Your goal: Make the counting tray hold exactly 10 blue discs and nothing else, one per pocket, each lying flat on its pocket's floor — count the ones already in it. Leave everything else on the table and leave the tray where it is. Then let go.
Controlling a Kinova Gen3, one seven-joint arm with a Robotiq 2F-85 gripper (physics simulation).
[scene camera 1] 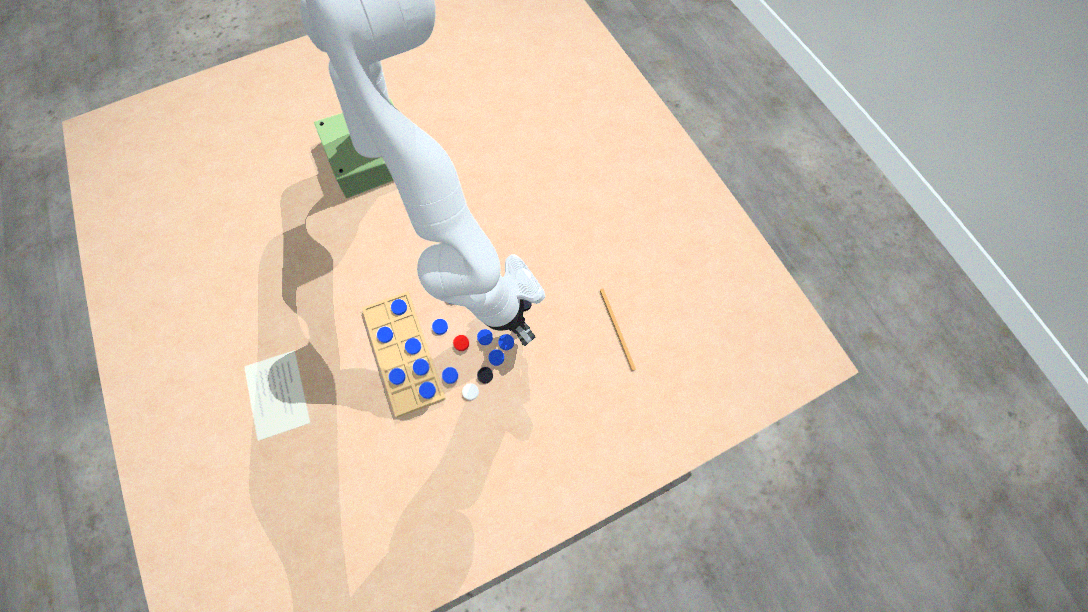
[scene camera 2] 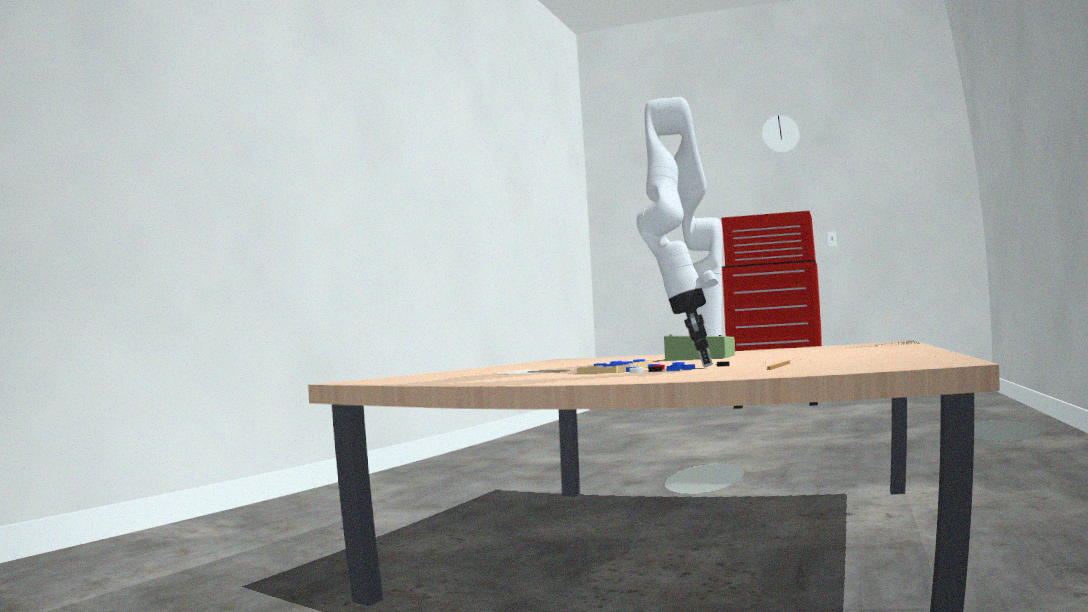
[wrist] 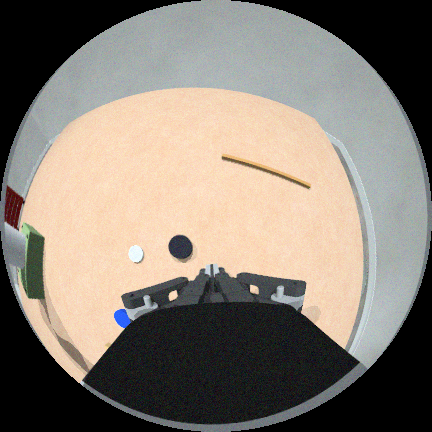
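Note:
The tan counting tray (scene camera 1: 378, 314) (scene camera 2: 597, 370) has two columns of pockets. Several hold a blue disc, such as the disc (scene camera 1: 398, 307) at its top right and the disc (scene camera 1: 426, 390) at its bottom right; several pockets are bare. Loose blue discs lie right of the tray: one (scene camera 1: 439, 326), one (scene camera 1: 449, 375), and a group of three (scene camera 1: 484, 337) (scene camera 1: 505, 342) (scene camera 1: 496, 357). My gripper (scene camera 1: 528, 337) (scene camera 2: 706, 364) (wrist: 211, 271) is shut and empty, low over the table, just right of that group. Part of a blue disc (wrist: 121, 318) shows in the wrist view.
A red disc (scene camera 1: 461, 342), a black disc (scene camera 1: 485, 375) and a white disc (scene camera 1: 470, 391) lie among the loose blue ones. The wrist view shows a black disc (wrist: 180, 247) and a white disc (wrist: 136, 253). A wooden stick (scene camera 1: 617, 329) (wrist: 266, 170), green block (scene camera 1: 365, 181) and paper (scene camera 1: 277, 395) lie farther off.

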